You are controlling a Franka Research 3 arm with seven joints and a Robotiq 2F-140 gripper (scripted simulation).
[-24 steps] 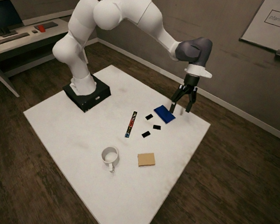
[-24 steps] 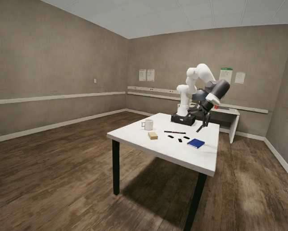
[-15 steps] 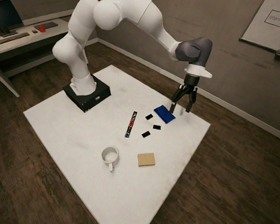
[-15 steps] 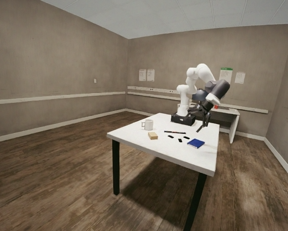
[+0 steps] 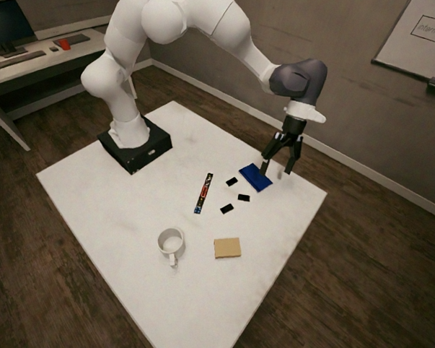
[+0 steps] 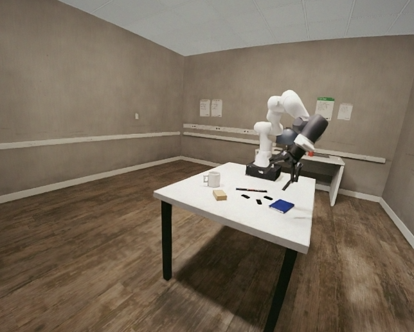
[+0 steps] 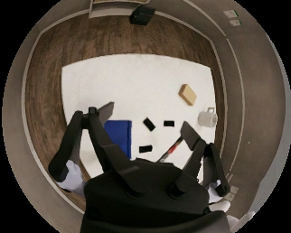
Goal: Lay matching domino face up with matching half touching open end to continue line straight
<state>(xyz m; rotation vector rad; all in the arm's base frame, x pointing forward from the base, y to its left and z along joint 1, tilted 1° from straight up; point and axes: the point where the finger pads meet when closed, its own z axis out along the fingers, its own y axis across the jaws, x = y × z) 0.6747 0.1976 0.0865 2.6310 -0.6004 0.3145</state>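
Now: the domino 18 cm below my hand, 17 cm behind it and 4 cm to the right of it. Round my hand: tan block: 31 cm to the right, 17 cm below, 1 cm ahead; white mug: 44 cm to the right, 15 cm behind, 14 cm below.
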